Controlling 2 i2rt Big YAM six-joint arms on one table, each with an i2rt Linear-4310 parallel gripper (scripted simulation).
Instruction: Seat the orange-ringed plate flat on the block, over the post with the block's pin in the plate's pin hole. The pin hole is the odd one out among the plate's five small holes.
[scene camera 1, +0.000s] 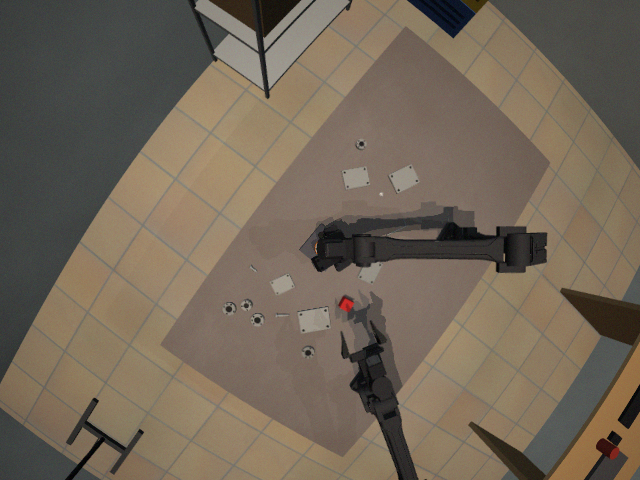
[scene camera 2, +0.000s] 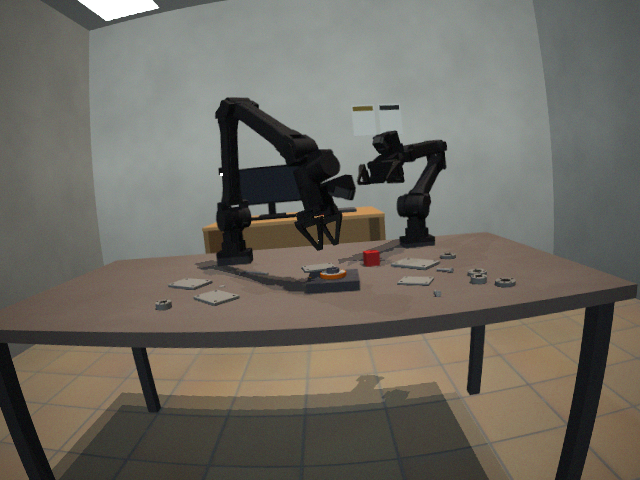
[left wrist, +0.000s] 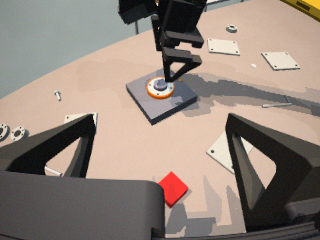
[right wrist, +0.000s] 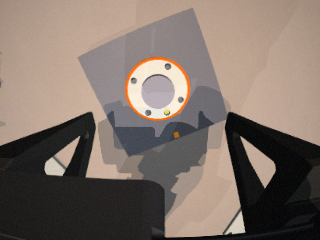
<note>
I see my left gripper (scene camera 2: 372, 182), my right gripper (scene camera 2: 328, 247) and a dark grey block (scene camera 2: 315, 284).
The dark grey block shows as well in the left wrist view (left wrist: 155, 110) and in the right wrist view (right wrist: 179, 38). My left gripper shows as well in the left wrist view (left wrist: 160, 120). My right gripper shows as well in the left wrist view (left wrist: 163, 65) and in the right wrist view (right wrist: 160, 119).
</note>
